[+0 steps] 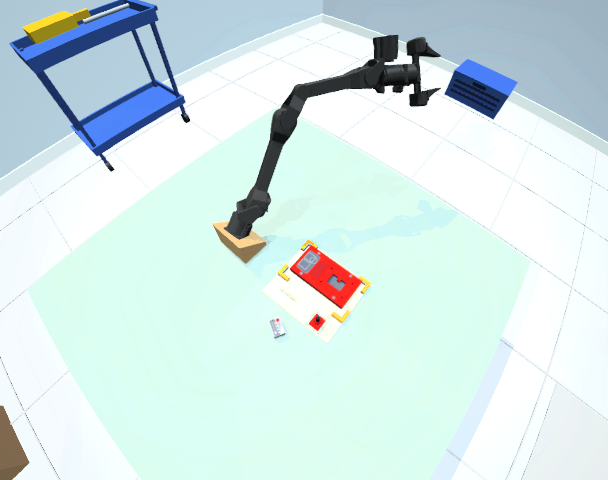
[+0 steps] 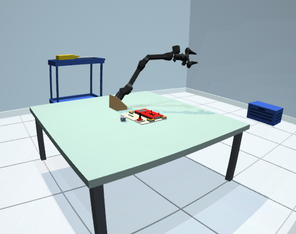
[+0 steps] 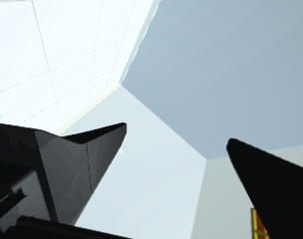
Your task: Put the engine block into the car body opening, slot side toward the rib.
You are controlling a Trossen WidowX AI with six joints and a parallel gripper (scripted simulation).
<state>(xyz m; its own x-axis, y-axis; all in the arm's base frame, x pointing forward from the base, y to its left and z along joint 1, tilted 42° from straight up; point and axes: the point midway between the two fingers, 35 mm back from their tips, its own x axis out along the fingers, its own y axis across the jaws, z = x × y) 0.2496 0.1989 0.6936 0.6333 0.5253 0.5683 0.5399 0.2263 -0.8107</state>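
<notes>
Right now my gripper tip is 800 mm to the left of the engine block, 420 mm above it and 50 mm past it.
</notes>
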